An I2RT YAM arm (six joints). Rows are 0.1 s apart.
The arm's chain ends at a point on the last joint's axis. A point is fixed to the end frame.
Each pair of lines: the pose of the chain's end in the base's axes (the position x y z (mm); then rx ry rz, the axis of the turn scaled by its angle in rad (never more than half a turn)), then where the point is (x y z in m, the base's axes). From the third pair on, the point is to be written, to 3 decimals.
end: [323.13, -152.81, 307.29, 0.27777, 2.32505, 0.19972]
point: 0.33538 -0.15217 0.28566
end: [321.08, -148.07, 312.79, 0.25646, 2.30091, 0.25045]
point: 0.33389 -0.14645 0.29155
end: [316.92, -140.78, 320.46, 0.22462, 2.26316, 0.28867]
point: 0.331 -0.138 0.300
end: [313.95, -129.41, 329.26, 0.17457, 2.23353, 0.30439]
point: 0.328 -0.127 0.309
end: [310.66, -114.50, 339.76, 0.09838, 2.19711, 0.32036]
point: 0.326 -0.111 0.320
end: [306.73, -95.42, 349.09, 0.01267, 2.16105, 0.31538]
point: 0.322 -0.092 0.330
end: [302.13, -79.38, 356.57, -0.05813, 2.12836, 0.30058]
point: 0.318 -0.076 0.338
